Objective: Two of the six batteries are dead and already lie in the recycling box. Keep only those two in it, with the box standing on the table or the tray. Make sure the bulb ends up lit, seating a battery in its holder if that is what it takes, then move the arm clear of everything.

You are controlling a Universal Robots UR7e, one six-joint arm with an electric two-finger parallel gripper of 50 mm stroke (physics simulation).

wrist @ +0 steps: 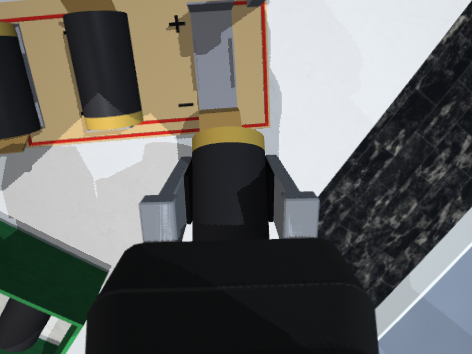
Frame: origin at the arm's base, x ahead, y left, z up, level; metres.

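Seen in the pictures: gripper, fingertip midpoint: [229,176].
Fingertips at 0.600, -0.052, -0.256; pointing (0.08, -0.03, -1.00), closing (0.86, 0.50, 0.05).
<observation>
Offsets run from my fingertips to a thing's top centre, as dx, dy, dz. "*": to the spot under its first point.
My gripper [229,176] is shut on a black battery {+0.001, -0.005, +0.055} [229,165] whose gold end points to the top of the view. The battery is just below an empty grey holder [216,65] on the tan board {* -0.062, +0.027, -0.063} [160,65], in line with it. The holder has a plus mark near its top and a minus mark near its bottom. Two more black batteries {-0.086, +0.010, -0.027} [102,65] {* -0.125, -0.021, -0.037} [15,87] sit in holders on the board to the left, gold ends opposite ways. A green box {* -0.076, -0.138, -0.051} [45,262] shows in part at lower left, with a dark battery {-0.075, -0.189, -0.036} [24,325] inside. The bulb does not show.
A red line {* -0.002, +0.060, -0.062} [266,65] runs along the board's right side. A black marbled strip [400,170] crosses the right side diagonally. A pale edge [430,250] and a blue-grey surface [440,310] lie at lower right. The box's near wall is left of the gripper body.
</observation>
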